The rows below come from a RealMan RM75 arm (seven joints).
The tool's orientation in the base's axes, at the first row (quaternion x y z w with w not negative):
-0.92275, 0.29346, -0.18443, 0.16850
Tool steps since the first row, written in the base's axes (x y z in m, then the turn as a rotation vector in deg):
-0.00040, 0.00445, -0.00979, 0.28, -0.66, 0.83
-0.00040, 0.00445, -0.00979, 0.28, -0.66, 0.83
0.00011, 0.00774, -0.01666, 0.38, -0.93, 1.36
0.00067, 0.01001, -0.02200, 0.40, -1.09, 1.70
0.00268, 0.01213, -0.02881, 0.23, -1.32, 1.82
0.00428, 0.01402, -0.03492, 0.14, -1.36, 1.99
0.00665, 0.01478, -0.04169, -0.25, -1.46, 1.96
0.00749, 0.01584, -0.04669, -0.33, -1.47, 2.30
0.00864, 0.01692, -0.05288, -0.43, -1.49, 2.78
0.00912, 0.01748, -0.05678, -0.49, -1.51, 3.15
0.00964, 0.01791, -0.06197, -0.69, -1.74, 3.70
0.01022, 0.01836, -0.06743, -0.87, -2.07, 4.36
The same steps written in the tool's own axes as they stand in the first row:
-0.00535, 0.00087, 0.00929, 0.81, 0.03, -0.74
-0.00535, 0.00087, 0.00929, 0.81, 0.03, -0.74
-0.00861, 0.00096, 0.01620, 1.18, -0.04, -1.21
-0.01085, 0.00118, 0.02158, 1.37, -0.06, -1.53
-0.01224, 0.00144, 0.02885, 1.41, 0.14, -1.76
-0.01364, 0.00178, 0.03528, 1.41, 0.15, -1.96
-0.01394, 0.00289, 0.04240, 1.16, 0.42, -2.12
-0.01515, 0.00377, 0.04736, 1.19, 0.33, -2.46
-0.01642, 0.00498, 0.05351, 1.24, 0.19, -2.92
-0.01734, 0.00595, 0.05724, 1.30, 0.08, -3.28
-0.01845, 0.00755, 0.06210, 1.42, 0.12, -3.89
-0.01960, 0.00921, 0.06723, 1.64, 0.19, -4.62

